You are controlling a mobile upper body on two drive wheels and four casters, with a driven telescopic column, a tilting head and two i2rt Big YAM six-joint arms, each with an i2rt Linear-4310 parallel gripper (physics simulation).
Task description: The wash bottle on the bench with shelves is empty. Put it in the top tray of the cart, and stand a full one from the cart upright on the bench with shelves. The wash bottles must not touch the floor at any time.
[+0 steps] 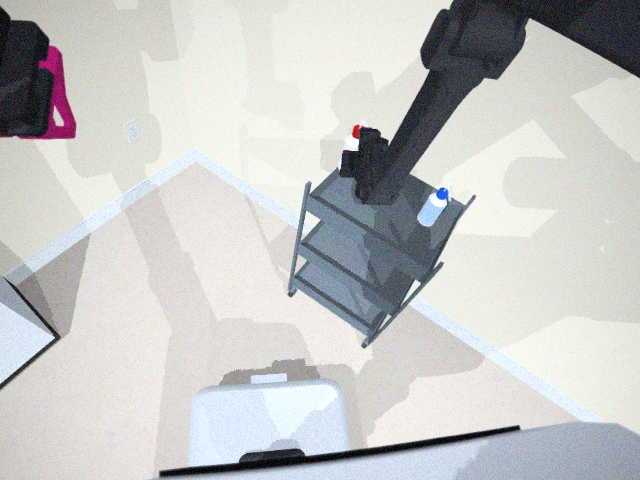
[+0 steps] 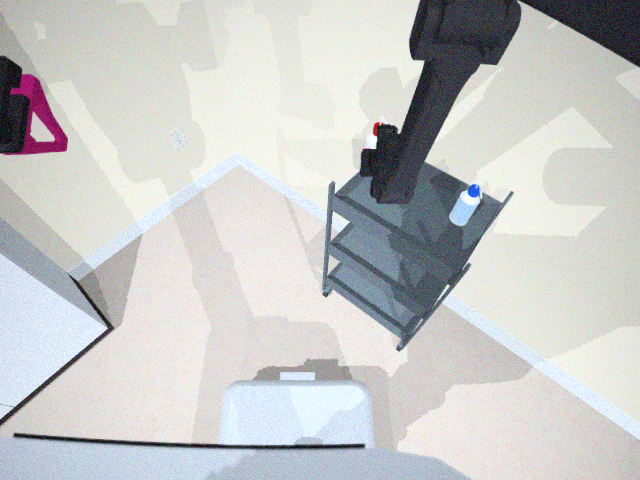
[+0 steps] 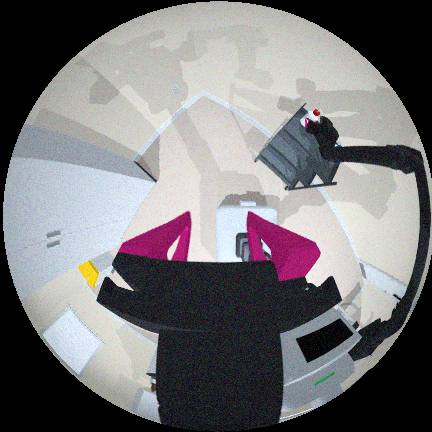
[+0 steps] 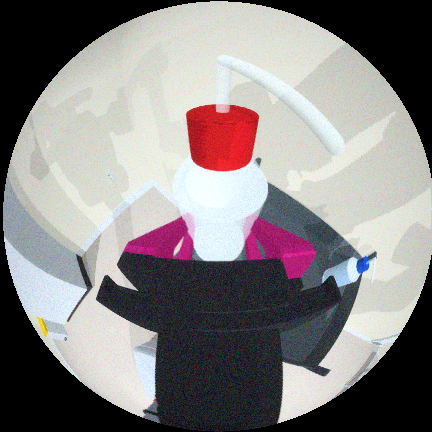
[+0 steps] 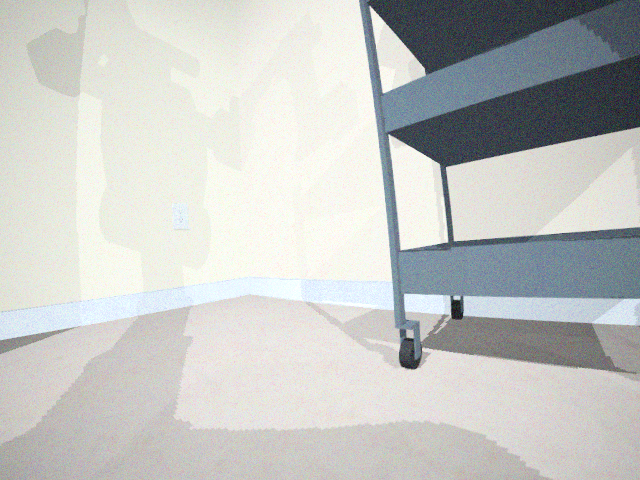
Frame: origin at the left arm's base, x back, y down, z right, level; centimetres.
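Seen in the pictures: left gripper, fingertip midpoint: (image 1: 43,130) (image 2: 42,145) (image 3: 218,216); right gripper, fingertip midpoint: (image 3: 308,118) (image 4: 218,215).
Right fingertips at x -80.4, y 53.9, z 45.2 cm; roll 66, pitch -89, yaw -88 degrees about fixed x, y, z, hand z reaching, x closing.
Observation:
A point is followed by its place in that frame.
A white wash bottle with a red cap (image 1: 350,142) {x -78.5, y 48.3, z 43.3 cm} (image 2: 370,140) {x -78.7, y 48.4, z 43.1 cm} (image 3: 309,119) (image 4: 222,187) {x -78.0, y 47.7, z 45.3 cm} is held upright in my right gripper (image 4: 218,215) {x -80.4, y 53.9, z 45.2 cm}, which is shut on it above the far left corner of the cart's top tray (image 1: 356,231) {x -64.7, y 70.1, z 48.1 cm} (image 2: 382,229) {x -64.5, y 69.1, z 48.2 cm}. The gripper hides its base, so I cannot tell whether it touches the tray. A blue-capped wash bottle with pale blue liquid (image 1: 432,209) {x -70.8, y 66.3, z 73.6 cm} (image 2: 464,208) {x -70.7, y 66.5, z 73.8 cm} (image 4: 341,273) {x -73.3, y 66.4, z 72.6 cm} stands in the top tray at the right. My left gripper (image 3: 218,216) {x -34.5, y 13.5, z -0.2 cm} is partly open and empty, away from the cart. I cannot identify the bench with shelves.
The grey cart (image 5: 516,268) {x -65.7, y 124.0, z 46.8 cm} has two lower trays and stands near the wall corner. A pale rounded unit (image 1: 227,423) {x -19.6, y 114.8, z 8.5 cm} (image 2: 258,413) {x -20.8, y 114.7, z 9.6 cm} lies in front of it. A white cabinet (image 1: 20,338) {x -50.3, y 116.7, z -66.7 cm} (image 2: 41,325) {x -46.0, y 102.7, z -70.5 cm} (image 3: 75,200) {x -39.6, y 44.6, z -76.0 cm} stands at the left. A grey machine (image 3: 320,367) shows low right.

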